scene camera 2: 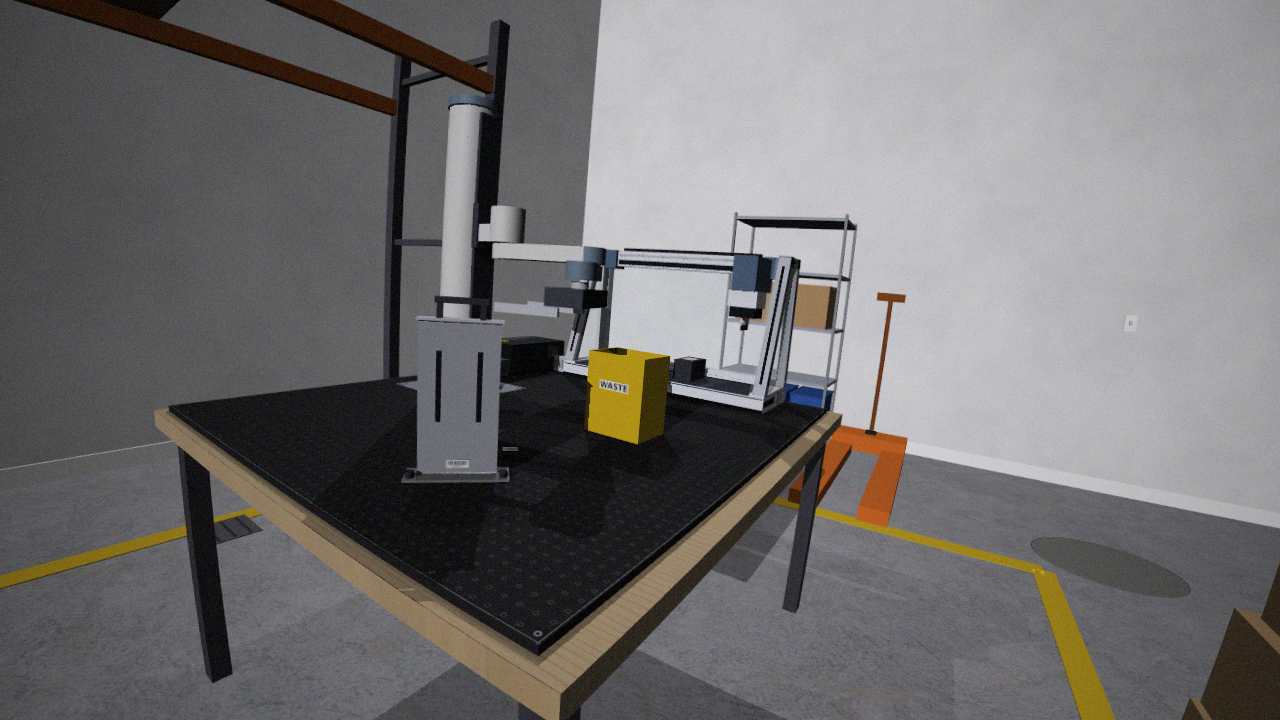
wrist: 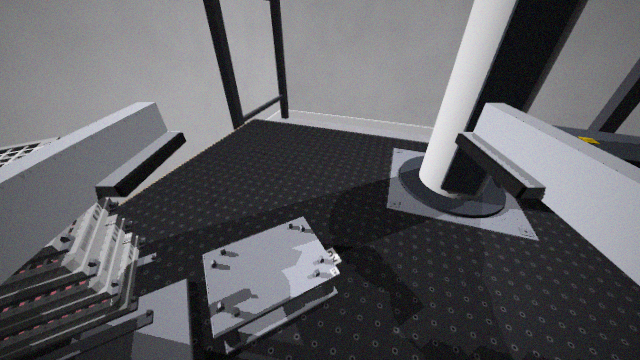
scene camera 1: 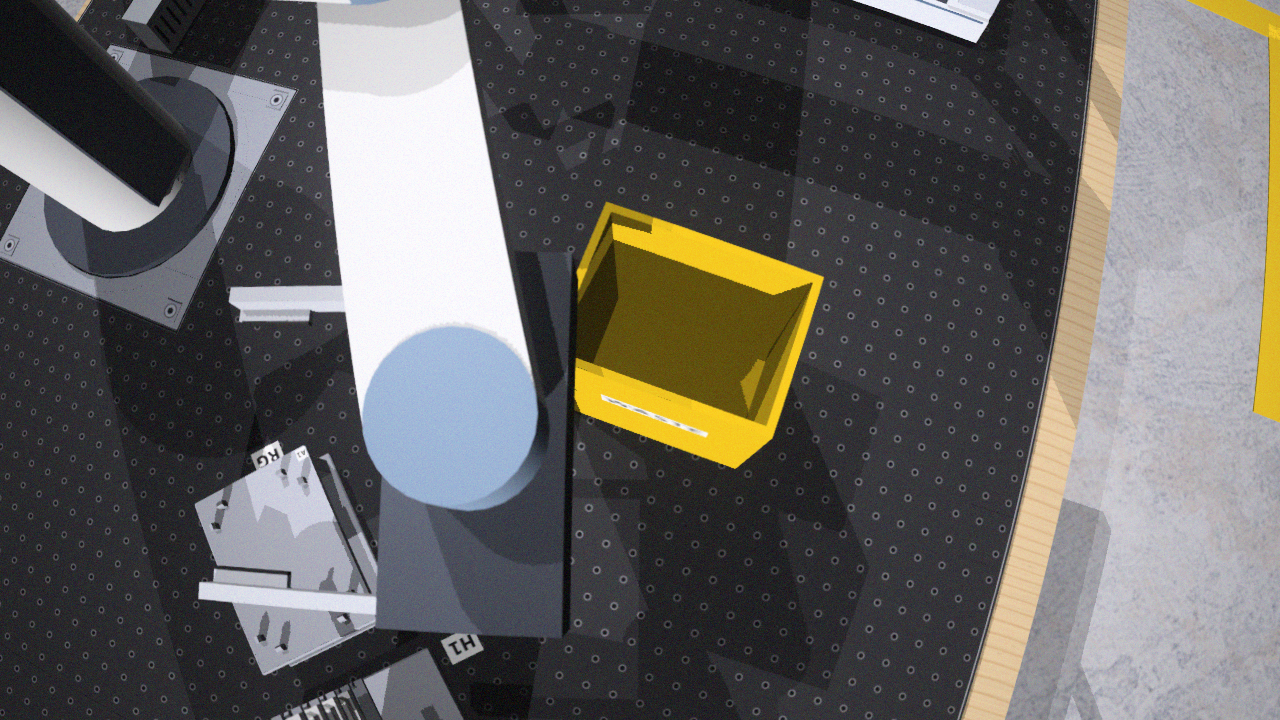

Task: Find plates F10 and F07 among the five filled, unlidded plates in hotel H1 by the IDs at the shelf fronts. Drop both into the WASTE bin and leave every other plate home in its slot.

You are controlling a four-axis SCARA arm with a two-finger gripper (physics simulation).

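Frame: origin at the arm's base, x left, y ahead, z down, level; centimetres.
Seen in the pictures: gripper, fingertip midpoint: (scene camera 2: pixel 512 305) (wrist: pixel 320 121) (scene camera 1: pixel 220 440); arm's base, origin of the base link: (wrist: pixel 446 186) (scene camera 1: pixel 143 178).
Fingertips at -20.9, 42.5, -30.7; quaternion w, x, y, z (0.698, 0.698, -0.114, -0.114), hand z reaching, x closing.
Note:
Pixels of each thing's top centre, then the offset from my fingertips to it, as dx, dy, dz. "pt": a spot on its surface instead.
- H1 label, surface spot: (scene camera 1: pixel 461 646) pt -11.0, +12.1, +29.4
- yellow WASTE bin, middle of its top: (scene camera 1: pixel 686 314) (scene camera 2: pixel 630 353) +18.3, +22.1, +9.4
- dark box, surface spot: (scene camera 2: pixel 532 355) pt +57.1, -46.0, +22.6
My gripper (scene camera 1: pixel 255 445) (scene camera 2: pixel 516 308) (wrist: pixel 320 121) is open and empty, its two fingers wide apart and level. In scene camera 1 its fingers point left, above a grey stand marked RG. Hotel H1 (scene camera 2: pixel 458 385) (wrist: pixel 165 315) stands as a tall grey tower; in scene camera 1 a part of it shows at the bottom edge, by the H1 label (scene camera 1: pixel 461 646). In the wrist view its shelves and stacked plates (wrist: pixel 90 260) are at the lower left, below the left finger. The plate IDs cannot be read. The yellow WASTE bin (scene camera 1: pixel 742 441) (scene camera 2: pixel 626 411) stands upright, partly behind the gripper body in scene camera 1.
The grey RG stand (scene camera 1: pixel 286 537) (wrist: pixel 265 275) is beside the hotel. The arm's white column (scene camera 1: pixel 53 147) (scene camera 2: pixel 459 197) (wrist: pixel 470 80) rises from a grey base plate (scene camera 1: pixel 268 96) (wrist: pixel 400 200). A gantry machine (scene camera 2: pixel 776 335) and a dark box (scene camera 2: pixel 532 355) stand farther back on the table.

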